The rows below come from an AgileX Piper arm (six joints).
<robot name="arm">
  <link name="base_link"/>
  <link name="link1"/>
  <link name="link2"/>
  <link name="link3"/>
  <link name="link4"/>
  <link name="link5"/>
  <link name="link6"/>
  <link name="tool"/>
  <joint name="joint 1" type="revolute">
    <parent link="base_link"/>
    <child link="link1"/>
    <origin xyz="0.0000 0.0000 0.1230" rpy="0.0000 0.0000 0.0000"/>
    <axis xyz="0 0 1"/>
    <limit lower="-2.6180" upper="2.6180"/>
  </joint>
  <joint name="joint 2" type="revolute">
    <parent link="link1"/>
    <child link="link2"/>
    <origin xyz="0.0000 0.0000 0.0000" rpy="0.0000 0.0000 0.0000"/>
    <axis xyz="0 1 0"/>
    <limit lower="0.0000" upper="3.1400"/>
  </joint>
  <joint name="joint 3" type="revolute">
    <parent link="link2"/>
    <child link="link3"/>
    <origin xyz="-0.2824 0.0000 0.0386" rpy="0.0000 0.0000 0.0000"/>
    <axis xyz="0 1 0"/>
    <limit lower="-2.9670" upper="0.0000"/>
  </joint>
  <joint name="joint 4" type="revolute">
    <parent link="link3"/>
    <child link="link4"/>
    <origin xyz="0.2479 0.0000 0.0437" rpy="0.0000 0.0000 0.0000"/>
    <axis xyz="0.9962 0 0.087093"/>
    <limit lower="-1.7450" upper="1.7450"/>
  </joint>
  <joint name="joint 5" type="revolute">
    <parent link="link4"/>
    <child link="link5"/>
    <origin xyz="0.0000 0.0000 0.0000" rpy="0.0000 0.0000 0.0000"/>
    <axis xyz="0 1 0"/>
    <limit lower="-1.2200" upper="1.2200"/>
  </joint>
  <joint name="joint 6" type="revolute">
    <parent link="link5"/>
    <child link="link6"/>
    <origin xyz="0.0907 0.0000 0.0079" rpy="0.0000 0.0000 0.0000"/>
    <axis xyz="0.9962 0 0.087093"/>
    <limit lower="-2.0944" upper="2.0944"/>
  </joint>
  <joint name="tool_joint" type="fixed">
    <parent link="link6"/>
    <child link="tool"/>
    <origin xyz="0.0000 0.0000 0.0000" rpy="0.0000 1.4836 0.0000"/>
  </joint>
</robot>
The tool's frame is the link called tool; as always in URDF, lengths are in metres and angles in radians.
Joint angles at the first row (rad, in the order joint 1, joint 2, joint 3, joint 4, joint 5, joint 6):
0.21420 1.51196 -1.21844 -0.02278 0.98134 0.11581
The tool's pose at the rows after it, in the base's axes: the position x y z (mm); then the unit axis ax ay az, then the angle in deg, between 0 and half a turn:
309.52, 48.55, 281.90, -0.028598, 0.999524, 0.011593, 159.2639
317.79, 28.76, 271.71, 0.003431, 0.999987, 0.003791, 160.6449
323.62, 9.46, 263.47, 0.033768, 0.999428, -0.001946, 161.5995
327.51, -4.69, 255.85, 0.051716, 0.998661, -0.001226, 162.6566
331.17, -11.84, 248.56, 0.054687, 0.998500, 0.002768, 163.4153
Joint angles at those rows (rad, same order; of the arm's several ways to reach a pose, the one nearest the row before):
0.16291 1.54904 -1.21842 -0.03061 0.96579 0.11851
0.09771 1.58209 -1.21845 -0.03196 0.95767 0.11852
0.03652 1.60859 -1.21842 -0.03196 0.94790 0.11853
-0.01021 1.63245 -1.21842 -0.01827 0.94168 0.10177
-0.03574 1.65536 -1.21843 0.00000 0.93155 0.07369

